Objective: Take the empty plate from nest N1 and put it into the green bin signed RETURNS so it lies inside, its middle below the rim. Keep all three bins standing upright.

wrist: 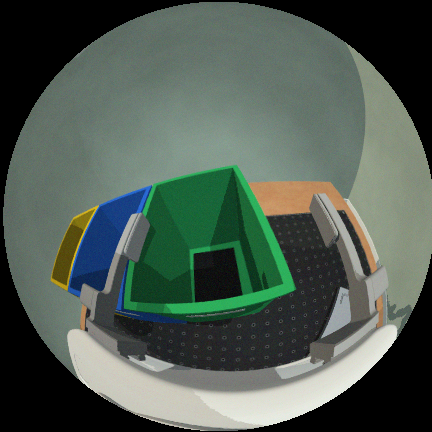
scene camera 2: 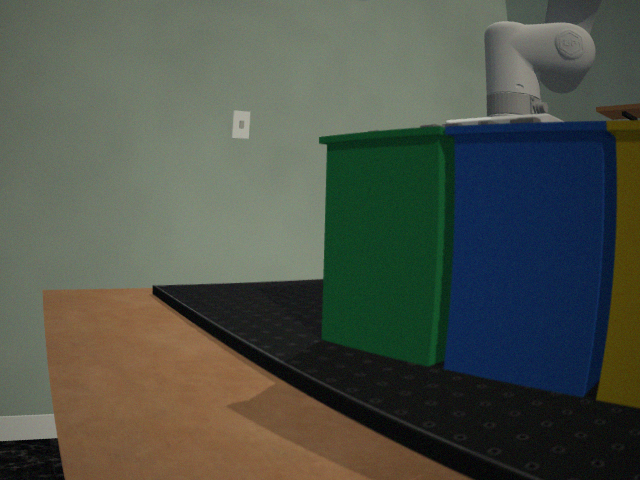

Labels:
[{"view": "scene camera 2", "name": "my gripper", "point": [422, 133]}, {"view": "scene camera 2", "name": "green bin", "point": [390, 195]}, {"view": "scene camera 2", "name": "blue bin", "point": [535, 215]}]

